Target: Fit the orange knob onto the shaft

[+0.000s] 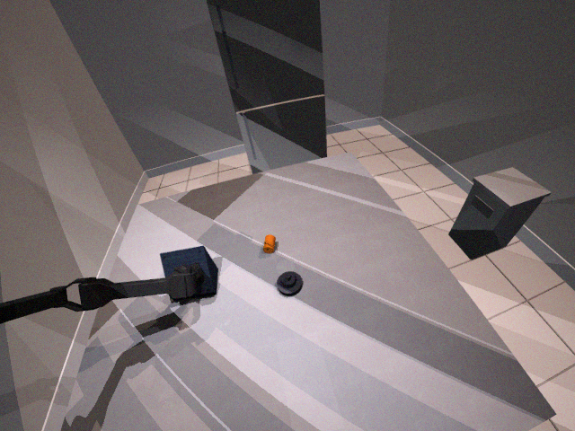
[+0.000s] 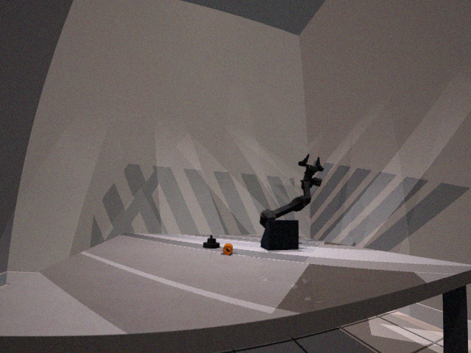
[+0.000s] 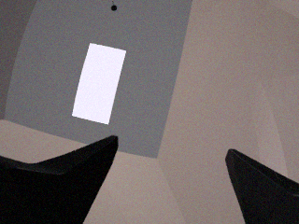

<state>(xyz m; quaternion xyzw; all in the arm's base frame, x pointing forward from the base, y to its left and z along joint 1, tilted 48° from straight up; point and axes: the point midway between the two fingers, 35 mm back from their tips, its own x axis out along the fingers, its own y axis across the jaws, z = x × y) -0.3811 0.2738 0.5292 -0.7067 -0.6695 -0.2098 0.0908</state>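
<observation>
The orange knob is 740 mm ahead of my gripper tip, 590 mm below it and 280 mm to the left of it. The rest, counted from my gripper tip: round pedestal (770 mm ahead, 580 mm below, 90 mm to the left).
</observation>
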